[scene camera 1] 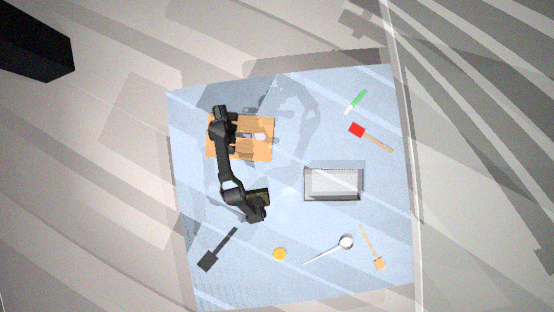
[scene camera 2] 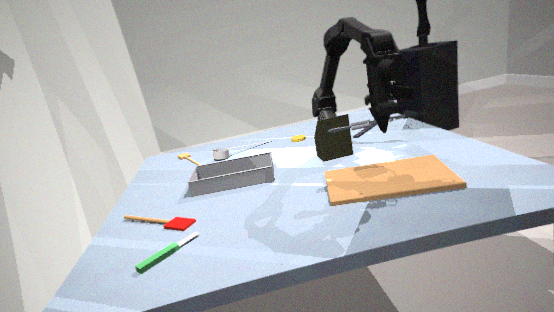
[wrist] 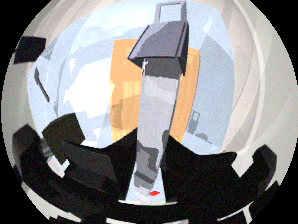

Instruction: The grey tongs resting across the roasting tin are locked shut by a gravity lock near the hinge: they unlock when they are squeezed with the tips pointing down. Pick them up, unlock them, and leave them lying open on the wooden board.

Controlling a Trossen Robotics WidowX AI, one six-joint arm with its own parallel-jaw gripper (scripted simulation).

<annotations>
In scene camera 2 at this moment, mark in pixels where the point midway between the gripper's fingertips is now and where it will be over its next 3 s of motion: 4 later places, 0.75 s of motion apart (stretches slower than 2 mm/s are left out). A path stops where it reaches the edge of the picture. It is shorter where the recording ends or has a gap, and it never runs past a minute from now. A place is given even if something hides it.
The gripper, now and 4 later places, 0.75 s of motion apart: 383, 132; 385, 140; 386, 152; 387, 163; 385, 161
</annotations>
